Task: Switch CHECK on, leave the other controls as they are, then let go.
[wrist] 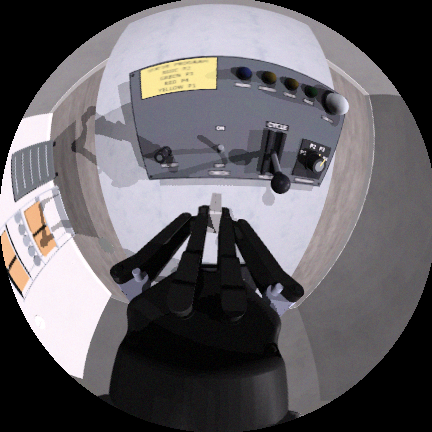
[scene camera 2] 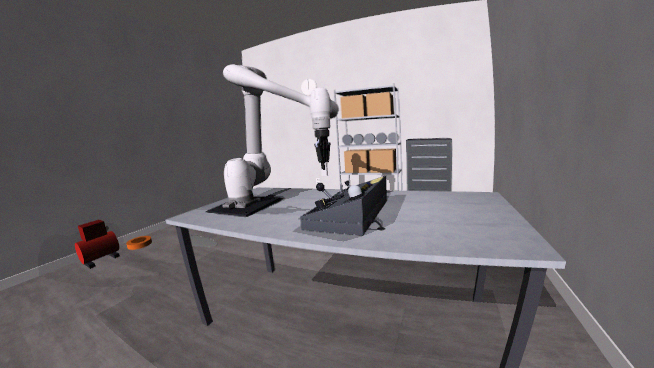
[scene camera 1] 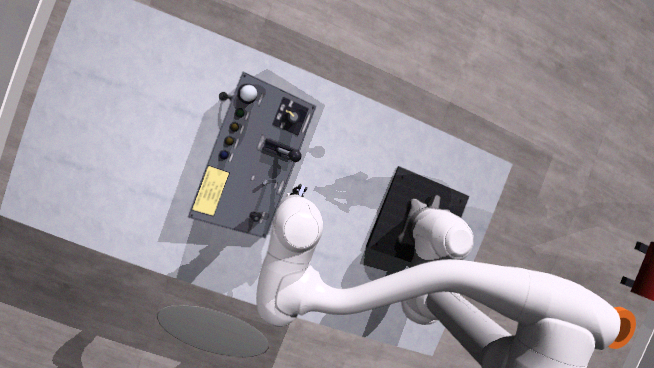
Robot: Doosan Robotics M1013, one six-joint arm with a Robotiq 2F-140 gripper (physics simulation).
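Where they show: gripper, fingertip midpoint: (wrist: 215, 201) (scene camera 2: 324, 175); arm's base, link origin: (scene camera 2: 242, 203) (scene camera 1: 424, 226).
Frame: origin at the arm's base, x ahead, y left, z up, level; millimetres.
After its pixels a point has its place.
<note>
The control panel (scene camera 1: 245, 165) {x 718, y -17, z 95 mm} (scene camera 2: 330, 223) {x 688, y -295, z 27 mm} (wrist: 185, 112) {x 718, y 83, z 93 mm} is a dark sloped box on the table. A small metal toggle (scene camera 1: 270, 181) {x 623, y 11, z 63 mm} (wrist: 220, 148) {x 637, y 17, z 118 mm} stands between ON and a lower marking; its name plate is too blurred to read as CHECK. In the wrist view its pale tip points up toward ON, and the lower marking shows uncovered. My gripper (scene camera 1: 300, 190) {x 550, y 29, z 161 mm} (scene camera 2: 325, 169) {x 550, y 29, z 161 mm} (wrist: 215, 201) {x 550, y 29, z 161 mm} is shut and empty, above and just off the panel's near edge, apart from the toggle. The toggle cannot be made out in scene camera 2.
The black ball of the CYCLE lever (scene camera 1: 295, 156) {x 574, y -98, z 150 mm} (scene camera 2: 320, 187) {x 581, y -116, z 131 mm} (wrist: 280, 183) {x 577, y -91, z 147 mm} sticks out right of the toggle in the wrist view. A rotary selector (scene camera 1: 293, 117) {x 618, y -218, z 100 mm} (wrist: 318, 165) {x 618, y -218, z 100 mm} lies farther right. A black knob (scene camera 1: 256, 217) {x 631, y 135, z 112 mm} (wrist: 162, 154) {x 635, y 130, z 113 mm} stands left. A white dome (scene camera 1: 248, 93) {x 774, y -235, z 169 mm} (scene camera 2: 355, 191) {x 785, y -261, z 149 mm} (wrist: 336, 103) {x 765, y -219, z 156 mm} is at the far corner.
</note>
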